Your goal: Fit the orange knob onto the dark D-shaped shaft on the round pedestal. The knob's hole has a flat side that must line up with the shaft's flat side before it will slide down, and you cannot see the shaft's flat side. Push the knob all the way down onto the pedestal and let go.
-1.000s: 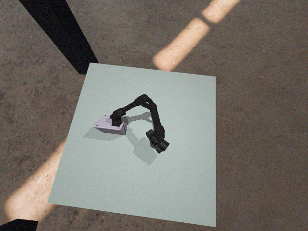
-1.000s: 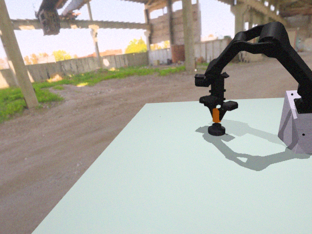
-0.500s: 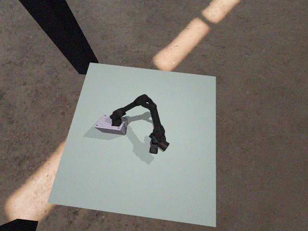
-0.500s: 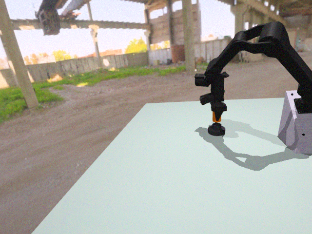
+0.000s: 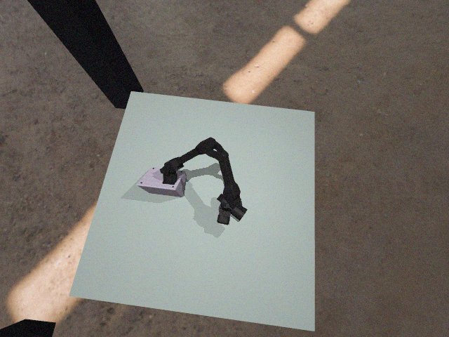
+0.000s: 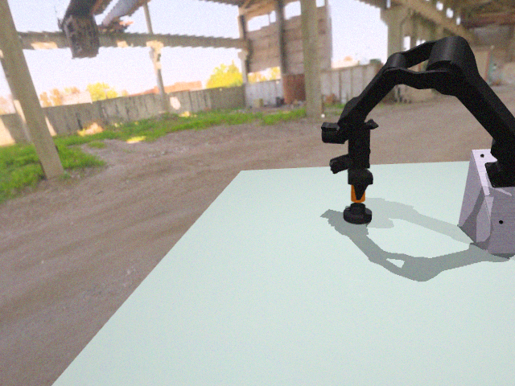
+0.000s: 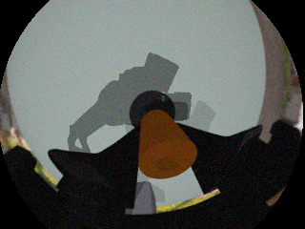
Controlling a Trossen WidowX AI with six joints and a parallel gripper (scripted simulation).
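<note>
Now: gripper tip 2 cm below the orange knob. Round my gripper tip: dark round pedestal: 4 cm below.
</note>
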